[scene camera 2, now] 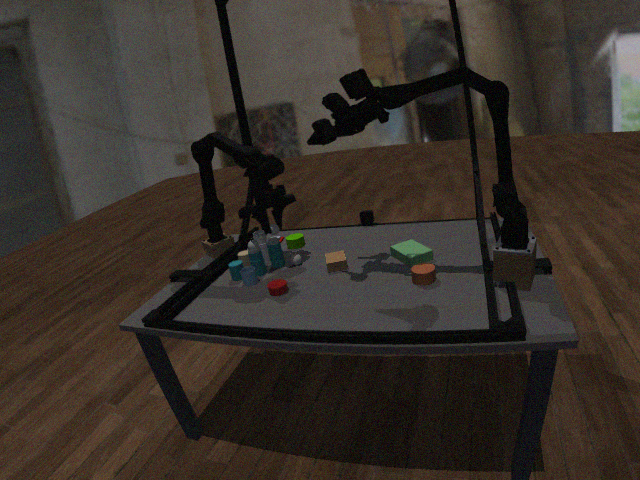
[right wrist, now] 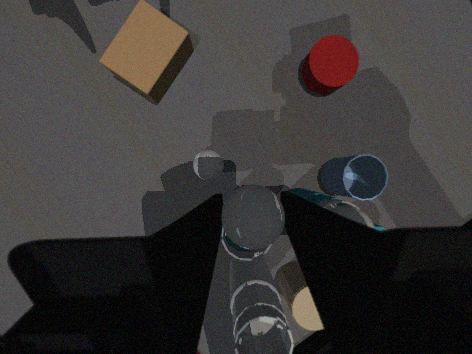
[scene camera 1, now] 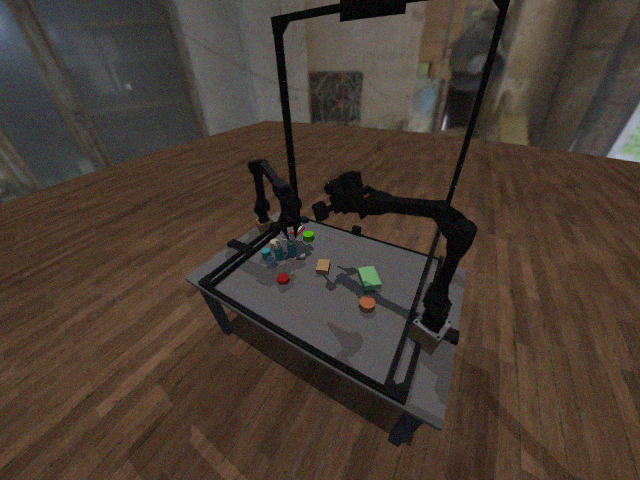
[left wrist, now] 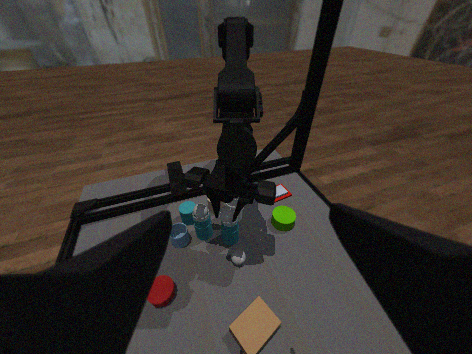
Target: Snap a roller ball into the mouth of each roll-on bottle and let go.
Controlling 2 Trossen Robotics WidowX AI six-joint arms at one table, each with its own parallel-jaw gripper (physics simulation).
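Seen in the pictures: left gripper, fingertip midpoint: (scene camera 2: 318,139) (left wrist: 250,214); right gripper, fingertip midpoint: (scene camera 2: 275,231) (right wrist: 251,199) (scene camera 1: 292,239) (left wrist: 225,219); left arm's base, origin of the base link: (scene camera 2: 515,243) (scene camera 1: 432,322); right arm's base, origin of the base link: (scene camera 2: 217,239) (scene camera 1: 264,219).
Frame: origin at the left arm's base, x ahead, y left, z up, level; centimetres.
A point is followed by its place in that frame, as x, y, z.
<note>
My right gripper (scene camera 1: 295,233) @(71.5, 8.7, 1.9) (scene camera 2: 273,227) @(71.5, 8.7, 1.9) (left wrist: 225,219) @(71.5, 8.7, 1.9) (right wrist: 251,199) @(71.5, 8.7, 1.9) is shut on a grey roller ball (right wrist: 253,218) @(71.9, 8.3, 4.3), above the mouth of a teal bottle (scene camera 1: 292,249) @(72.6, 8.6, -5.6) (scene camera 2: 276,256) @(72.9, 9.4, -6.4) (left wrist: 230,236) @(72.2, 7.7, -6.1). Whether ball and bottle touch is unclear. A second teal bottle (scene camera 2: 256,264) @(74.8, 16.8, -6.1) (left wrist: 203,230) @(74.0, 14.6, -5.7) stands beside it, with what looks like a ball in its mouth. A clear bottle (right wrist: 262,332) @(83.5, 6.5, -2.5) stands behind them. A loose roller ball (scene camera 1: 301,256) @(67.0, 7.1, -7.9) (scene camera 2: 296,259) @(66.8, 7.0, -7.9) (left wrist: 238,258) @(66.9, 5.9, -7.1) (right wrist: 208,164) @(68.1, 6.1, -6.7) lies on the table. My left gripper (scene camera 1: 320,210) @(50.8, 5.9, 28.8) (scene camera 2: 313,139) @(50.8, 5.9, 28.8) (left wrist: 250,214) @(50.8, 5.9, 28.8) is open and empty, high above the table.
Near the bottles are a blue cup (scene camera 2: 249,276) @(72.4, 22.8, -7.0) (left wrist: 180,236) @(75.4, 21.6, -10.2) (right wrist: 365,177) @(75.0, 23.4, -8.6), a teal cylinder (scene camera 2: 235,270) @(80.0, 21.6, -6.6) (left wrist: 188,213) @(79.3, 19.2, -5.2), a beige cylinder (right wrist: 307,309) @(85.2, 11.3, -5.2) and red (scene camera 2: 277,287) @(59.3, 24.6, -7.6) and green (scene camera 2: 295,240) @(77.0, -5.2, -7.1) cylinders. A wooden block (scene camera 2: 336,261) @(51.8, 6.2, -7.2), green block (scene camera 2: 411,252) @(32.2, -4.4, -7.2) and orange cylinder (scene camera 2: 423,274) @(23.1, 8.2, -7.0) lie rightward.
</note>
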